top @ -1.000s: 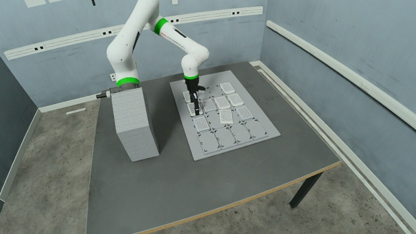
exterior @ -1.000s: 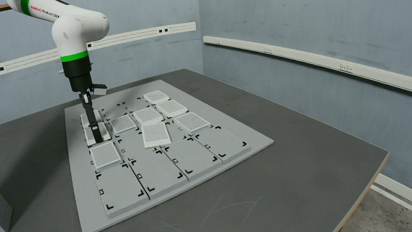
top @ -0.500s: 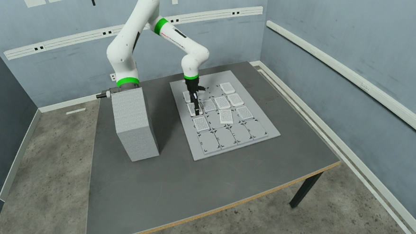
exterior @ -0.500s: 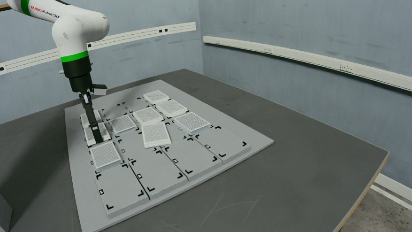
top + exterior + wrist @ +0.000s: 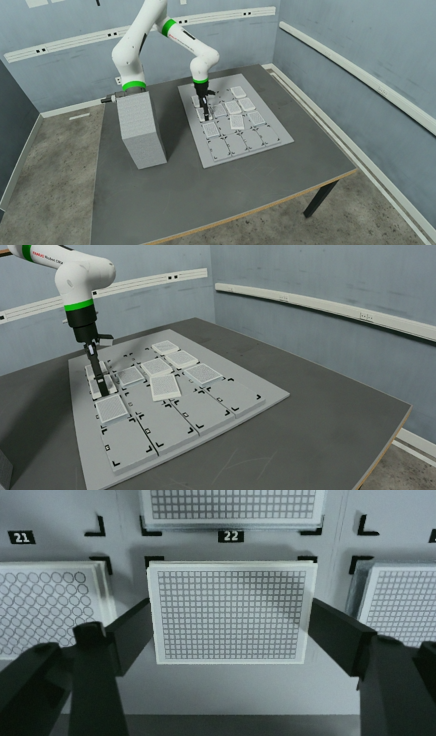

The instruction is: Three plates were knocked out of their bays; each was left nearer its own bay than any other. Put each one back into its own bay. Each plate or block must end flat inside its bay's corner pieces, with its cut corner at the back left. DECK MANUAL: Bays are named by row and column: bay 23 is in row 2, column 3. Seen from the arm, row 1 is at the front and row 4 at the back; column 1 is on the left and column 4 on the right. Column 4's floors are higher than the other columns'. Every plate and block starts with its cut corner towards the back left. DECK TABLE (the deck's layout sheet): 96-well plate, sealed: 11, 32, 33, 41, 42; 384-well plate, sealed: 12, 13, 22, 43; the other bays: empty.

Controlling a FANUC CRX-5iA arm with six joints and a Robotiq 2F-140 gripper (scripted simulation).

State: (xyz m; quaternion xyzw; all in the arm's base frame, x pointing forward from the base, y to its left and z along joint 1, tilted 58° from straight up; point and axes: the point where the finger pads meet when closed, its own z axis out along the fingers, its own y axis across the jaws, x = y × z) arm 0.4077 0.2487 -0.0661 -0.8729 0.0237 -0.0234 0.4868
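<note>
Right now my hand is 60 mm short of the label 22 and 20 mm above it. The rest, counted from my hand: bay label (270 mm ahead, 170 mm to the right, 20 mm below); then 384-well plate (160 mm to the right, 10 mm below).
</note>
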